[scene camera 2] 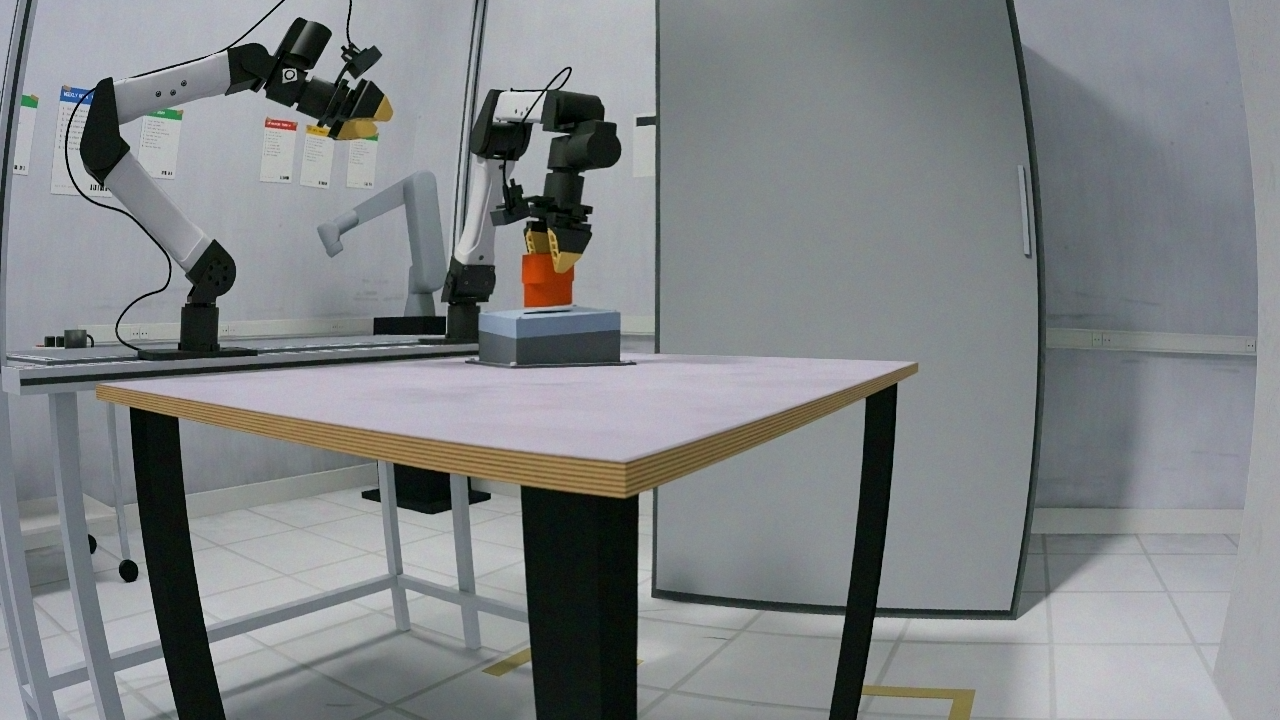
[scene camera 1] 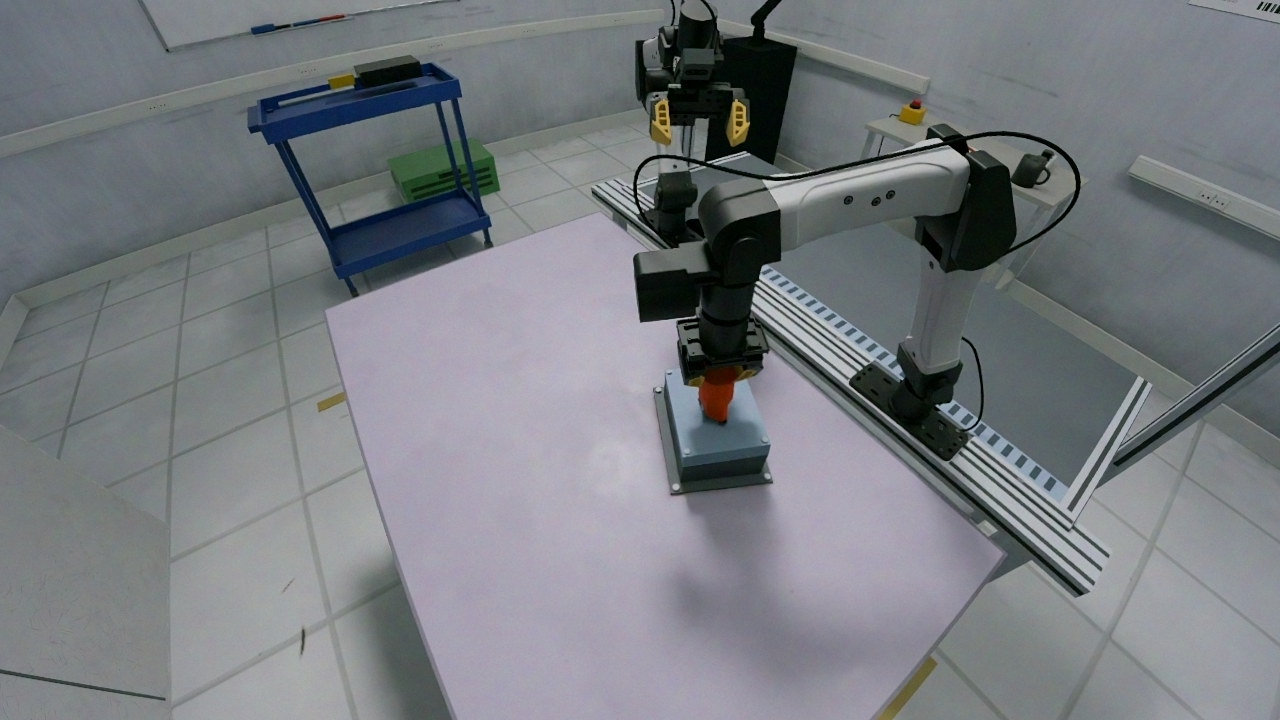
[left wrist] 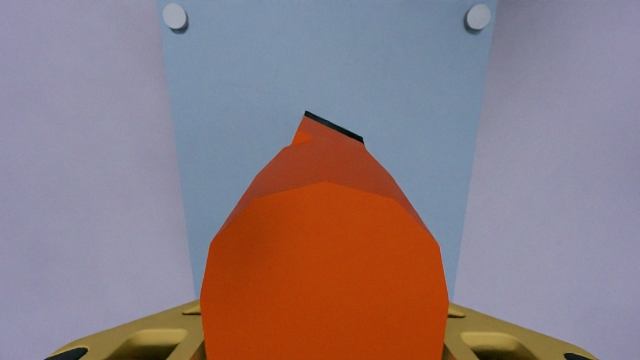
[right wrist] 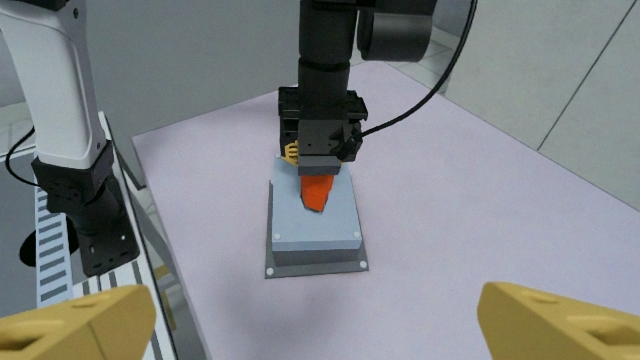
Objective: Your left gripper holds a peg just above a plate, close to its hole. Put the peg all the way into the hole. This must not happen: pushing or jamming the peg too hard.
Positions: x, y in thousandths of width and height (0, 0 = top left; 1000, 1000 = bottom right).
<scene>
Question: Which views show my left gripper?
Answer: Scene camera 2, scene camera 1, the left wrist view and the right wrist view: all of them.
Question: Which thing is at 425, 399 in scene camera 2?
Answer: An orange peg.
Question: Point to a blue-grey plate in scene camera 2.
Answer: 420, 448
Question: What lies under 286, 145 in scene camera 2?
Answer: My right gripper.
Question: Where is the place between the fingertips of my right gripper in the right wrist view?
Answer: At 495, 826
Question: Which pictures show my right gripper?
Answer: Scene camera 2, scene camera 1 and the right wrist view only.
</scene>
